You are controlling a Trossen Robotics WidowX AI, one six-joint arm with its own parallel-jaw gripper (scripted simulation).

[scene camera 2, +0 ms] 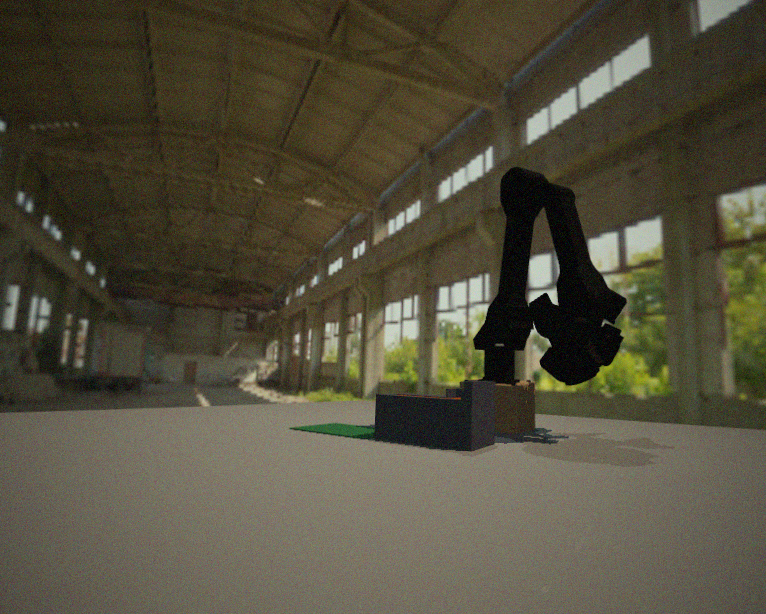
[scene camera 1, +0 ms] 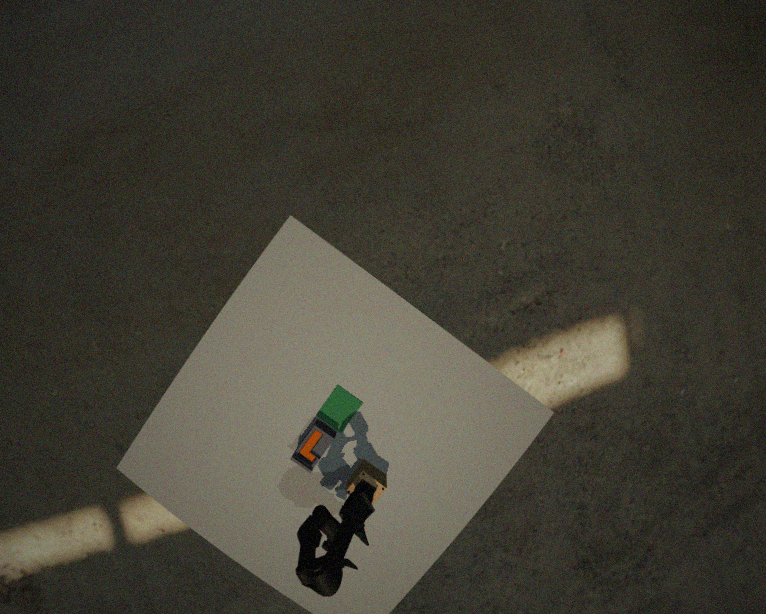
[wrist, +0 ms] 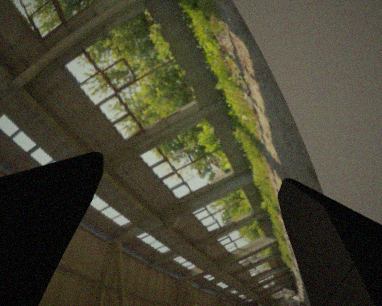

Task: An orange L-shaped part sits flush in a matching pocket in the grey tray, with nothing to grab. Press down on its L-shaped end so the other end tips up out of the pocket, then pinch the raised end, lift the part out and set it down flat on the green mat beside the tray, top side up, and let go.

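Note:
Green mat visible. Gripper open, holding nothing, visible, in the wrist view too.

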